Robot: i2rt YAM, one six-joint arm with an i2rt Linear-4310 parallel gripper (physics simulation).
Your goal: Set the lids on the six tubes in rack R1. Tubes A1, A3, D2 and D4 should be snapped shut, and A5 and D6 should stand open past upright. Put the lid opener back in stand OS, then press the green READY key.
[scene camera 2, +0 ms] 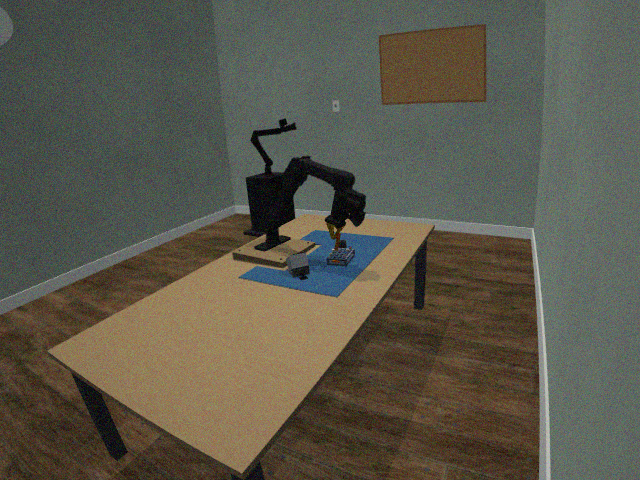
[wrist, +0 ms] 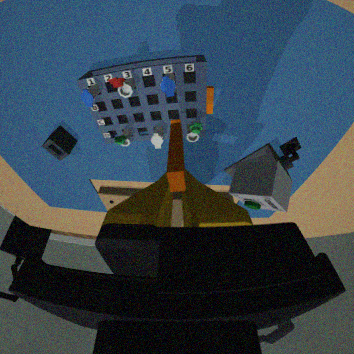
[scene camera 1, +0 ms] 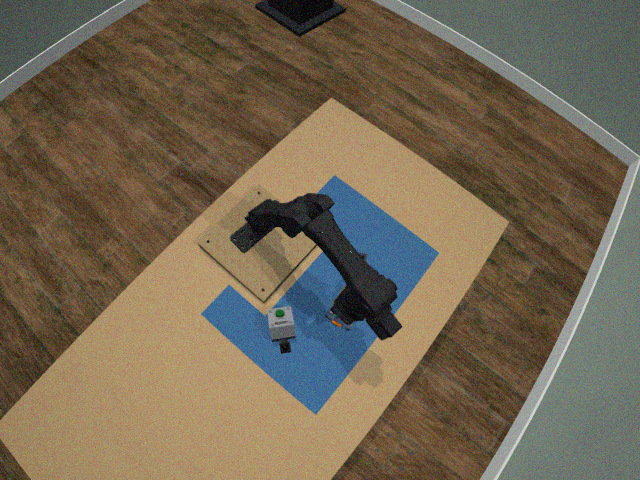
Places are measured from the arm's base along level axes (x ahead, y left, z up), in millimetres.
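Pixels of known places: gripper, fingertip midpoint: (scene camera 2: 333, 238) (wrist: 176, 175) (scene camera 1: 340, 304); arm's base at its link origin: (scene camera 2: 273, 243) (scene camera 1: 260, 226).
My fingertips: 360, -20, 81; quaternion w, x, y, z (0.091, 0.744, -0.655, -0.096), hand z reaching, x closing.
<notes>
Ahead of a thing's pixels: the offset from my fingertips to its top centre, as dx, dy, dz. Level surfaces: height alone.
The grey tube rack R1 @[+14, +34, -44] (wrist: 201, 79) (scene camera 2: 340, 256) lies on the blue mat @[dz -108] (wrist: 53, 53) (scene camera 1: 310, 371) (scene camera 2: 320, 281). It holds tubes with a blue lid at A1 @[+28, +91, -59] (wrist: 86, 98), a red lid at A3 @[+47, +57, -45] (wrist: 116, 82), a blue lid at A5 @[+45, +15, -59] (wrist: 168, 86), a green lid at D2 @[-15, +60, -44] (wrist: 120, 140), a white lid at D4 @[-16, +22, -56] (wrist: 156, 140) and a green lid at D6 @[+8, -16, -51] (wrist: 195, 127). My gripper (wrist: 176, 175) (scene camera 2: 335, 234) (scene camera 1: 338, 321) is shut on the orange-brown lid opener @[+20, +4, +30] (wrist: 175, 147). The opener's tip sits over row D, between D4 and D6. How far each lid is tipped I cannot tell.
The black stand OS @[-64, +175, -76] (wrist: 60, 142) stands on the mat left of the rack. The grey key box @[-86, -145, -24] (wrist: 261, 175) (scene camera 1: 281, 328) (scene camera 2: 298, 263) with the green READY key @[-104, -133, -33] (wrist: 252, 204) (scene camera 1: 279, 312) is right of the rack in the wrist view. The arm's wooden base plate (scene camera 1: 243, 263) lies behind.
</notes>
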